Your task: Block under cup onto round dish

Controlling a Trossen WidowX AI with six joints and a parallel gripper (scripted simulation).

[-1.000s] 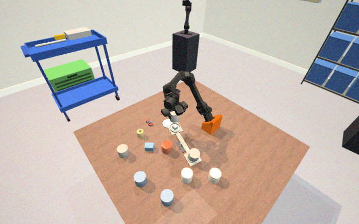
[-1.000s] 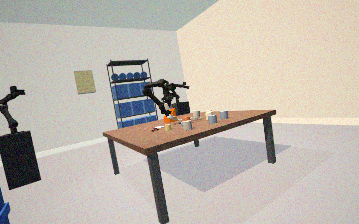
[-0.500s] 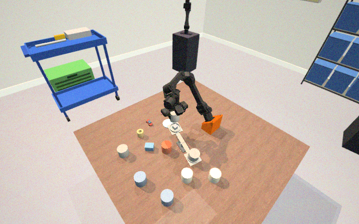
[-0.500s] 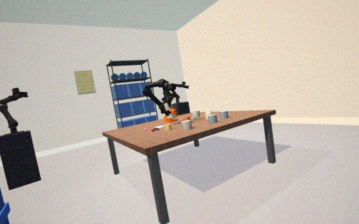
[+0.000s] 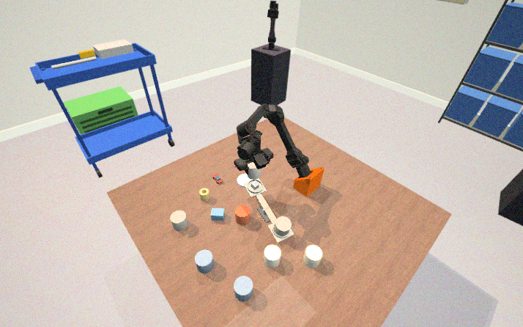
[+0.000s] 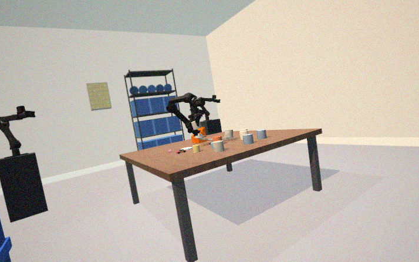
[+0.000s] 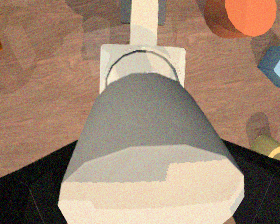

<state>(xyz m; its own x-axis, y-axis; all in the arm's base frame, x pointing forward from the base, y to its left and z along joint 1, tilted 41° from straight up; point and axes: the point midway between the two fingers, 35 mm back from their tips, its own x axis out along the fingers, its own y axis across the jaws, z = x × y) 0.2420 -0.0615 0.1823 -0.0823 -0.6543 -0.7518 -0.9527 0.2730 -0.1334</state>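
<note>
Right now my gripper tip is 8 cm above the grey block, 1 cm to the right of it and 1 cm short of it. From my gripper tip the other things lie so: balance beam 13 cm to the left, 13 cm below, 5 cm ahead; balance 14 cm below, 13 cm to the left, 5 cm ahead; round white dish 16 cm below, 10 cm to the right, 5 cm behind.
</note>
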